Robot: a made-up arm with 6 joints.
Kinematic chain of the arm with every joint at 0, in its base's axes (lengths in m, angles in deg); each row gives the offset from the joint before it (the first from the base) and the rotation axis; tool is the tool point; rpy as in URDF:
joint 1: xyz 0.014 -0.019 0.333 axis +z
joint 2: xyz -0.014 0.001 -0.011 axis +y
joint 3: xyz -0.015 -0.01 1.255 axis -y
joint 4: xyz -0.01 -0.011 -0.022 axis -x
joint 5: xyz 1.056 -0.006 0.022 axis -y
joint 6: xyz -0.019 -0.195 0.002 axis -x
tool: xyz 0.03 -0.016 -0.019 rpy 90 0 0
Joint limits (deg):
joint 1: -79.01..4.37
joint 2: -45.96..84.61
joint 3: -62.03..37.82
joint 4: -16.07..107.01
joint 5: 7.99..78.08
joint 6: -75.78..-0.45
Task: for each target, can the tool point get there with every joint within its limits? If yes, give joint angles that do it. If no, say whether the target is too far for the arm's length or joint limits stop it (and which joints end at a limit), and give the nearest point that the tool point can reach.
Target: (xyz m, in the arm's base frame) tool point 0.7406 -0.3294 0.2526
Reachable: yes | joints -8.94 38.21 -54.03 22.57 20.08 -64.48
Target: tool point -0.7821 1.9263 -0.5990
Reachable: no: joint limits stop it (at a limit: joint 1, joint 2, joint 3, joint 4, joint 5) | nearest point 0.4425 0.0825 -0.2754 | short by 2.237 m
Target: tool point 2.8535 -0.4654 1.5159
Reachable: no: too far | nearest point 1.9919 -0.3299 1.1554 | short by 0.944 m
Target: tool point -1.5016 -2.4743 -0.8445
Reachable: no: too far | nearest point 0.1294 -1.8657 -0.4249 | short by 1.791 m
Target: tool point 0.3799 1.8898 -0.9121
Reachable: no: joint limits stop it (at a limit: joint 1, joint 2, joint 4, joint 5, joint 6) | nearest point 0.7353 0.1077 -0.4993 | short by 1.863 m
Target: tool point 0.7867 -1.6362 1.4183
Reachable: yes | joints -61.90 35.82 30.32 68.34 50.79 -33.79
